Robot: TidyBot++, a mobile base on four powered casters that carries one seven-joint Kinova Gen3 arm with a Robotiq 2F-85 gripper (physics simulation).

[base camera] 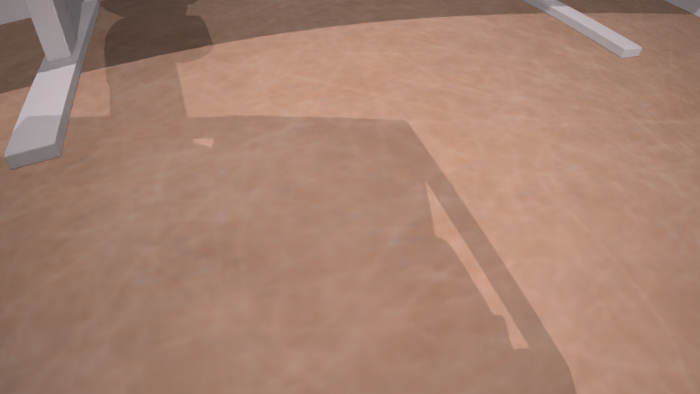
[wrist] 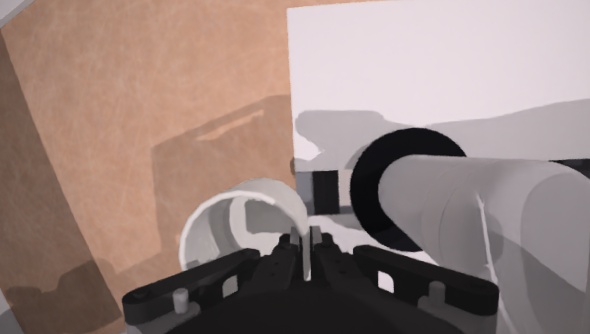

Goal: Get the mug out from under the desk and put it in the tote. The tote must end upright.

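Seen in the pictures: gripper, fingertip midpoint: [wrist: 305, 240]; arm's base, origin of the base link: [wrist: 414, 191].
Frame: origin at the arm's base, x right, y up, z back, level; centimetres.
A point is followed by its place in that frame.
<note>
The mug [wrist: 260, 215] @[x 0.5, y 12.0, z -16.9 cm] is white and shows in the wrist view at the lower middle, with its round opening toward the camera. My gripper [wrist: 305, 240] @[x -0.2, y 16.4, z -12.9 cm] is shut on the mug at its right side, with a thin pale part of it between the fingertips. The black fingers hide the lower part of the mug. Neither the mug nor the gripper shows in the base camera view. The desk shows there by its pale feet, one at the left [base camera: 42, 115] and one at the upper right [base camera: 590, 27]. I cannot make out the tote in either view.
In the wrist view, the white top of my mobile base [wrist: 430, 60] @[x 16.7, y -1.4, z 3.3 cm] fills the upper right. My pale arm [wrist: 480, 210] @[x 2.2, y 19.9, z -3.6 cm] rises from a black ring [wrist: 367, 200] right of the mug. Brown floor [base camera: 350, 250] @[x 1.5, y -39.6, z -38.2 cm] [wrist: 150, 75] @[x 31.4, y -39.6, z -61.3 cm] lies in front of the base and left of it in the wrist view.
</note>
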